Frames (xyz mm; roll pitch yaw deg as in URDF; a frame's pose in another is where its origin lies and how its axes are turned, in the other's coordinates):
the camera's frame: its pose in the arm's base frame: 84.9 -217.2 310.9 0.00 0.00 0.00
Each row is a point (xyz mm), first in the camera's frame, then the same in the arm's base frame.
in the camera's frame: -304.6 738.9 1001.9
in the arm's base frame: -219.7 521.7 1312.8
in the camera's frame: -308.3 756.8 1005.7
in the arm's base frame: -223.4 539.6 1316.6
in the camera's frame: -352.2 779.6 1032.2
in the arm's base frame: -267.3 562.4 1343.1
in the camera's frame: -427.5 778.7 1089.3
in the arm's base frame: -342.6 561.5 1400.2
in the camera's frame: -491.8 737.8 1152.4
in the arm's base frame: -406.9 520.6 1463.3
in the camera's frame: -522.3 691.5 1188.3
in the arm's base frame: -437.4 474.3 1499.2
